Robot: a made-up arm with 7 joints. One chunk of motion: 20 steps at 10 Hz.
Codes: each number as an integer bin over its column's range. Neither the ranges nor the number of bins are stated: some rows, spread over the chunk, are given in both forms.
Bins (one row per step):
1: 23 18 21 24 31 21 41
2: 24 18 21 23 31 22 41
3: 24 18 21 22 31 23 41
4: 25 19 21 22 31 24 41
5: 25 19 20 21 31 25 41
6: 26 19 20 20 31 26 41
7: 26 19 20 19 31 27 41
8: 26 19 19 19 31 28 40
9: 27 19 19 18 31 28 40
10: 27 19 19 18 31 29 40
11: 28 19 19 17 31 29 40
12: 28 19 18 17 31 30 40
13: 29 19 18 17 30 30 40
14: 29 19 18 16 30 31 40
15: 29 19 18 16 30 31 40
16: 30 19 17 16 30 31 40
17: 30 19 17 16 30 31 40
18: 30 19 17 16 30 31 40
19: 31 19 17 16 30 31 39
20: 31 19 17 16 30 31 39
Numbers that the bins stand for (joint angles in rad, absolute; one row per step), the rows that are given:
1: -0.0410 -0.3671 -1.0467 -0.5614 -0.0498 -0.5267 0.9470
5: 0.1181 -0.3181 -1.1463 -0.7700 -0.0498 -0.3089 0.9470
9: 0.2771 -0.3181 -1.2460 -0.9786 -0.0498 -0.1456 0.8473
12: 0.3567 -0.3181 -1.3457 -1.0481 -0.0498 -0.0367 0.8473
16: 0.5157 -0.3181 -1.4454 -1.1176 -0.1495 0.0178 0.8473
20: 0.5952 -0.3181 -1.4454 -1.1176 -0.1495 0.0178 0.7476
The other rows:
2: 0.0386 -0.3671 -1.0467 -0.6310 -0.0498 -0.4722 0.9470
3: 0.0386 -0.3671 -1.0467 -0.7005 -0.0498 -0.4178 0.9470
4: 0.1181 -0.3181 -1.0467 -0.7005 -0.0498 -0.3633 0.9470
6: 0.1976 -0.3181 -1.1463 -0.8395 -0.0498 -0.2544 0.9470
7: 0.1976 -0.3181 -1.1463 -0.9090 -0.0498 -0.2000 0.9470
8: 0.1976 -0.3181 -1.2460 -0.9090 -0.0498 -0.1456 0.8473
10: 0.2771 -0.3181 -1.2460 -0.9786 -0.0498 -0.0911 0.8473
11: 0.3567 -0.3181 -1.2460 -1.0481 -0.0498 -0.0911 0.8473
13: 0.4362 -0.3181 -1.3457 -1.0481 -0.1495 -0.0367 0.8473
14: 0.4362 -0.3181 -1.3457 -1.1176 -0.1495 0.0178 0.8473
15: 0.4362 -0.3181 -1.3457 -1.1176 -0.1495 0.0178 0.8473
17: 0.5157 -0.3181 -1.4454 -1.1176 -0.1495 0.0178 0.8473
18: 0.5157 -0.3181 -1.4454 -1.1176 -0.1495 0.0178 0.8473
19: 0.5952 -0.3181 -1.4454 -1.1176 -0.1495 0.0178 0.7476

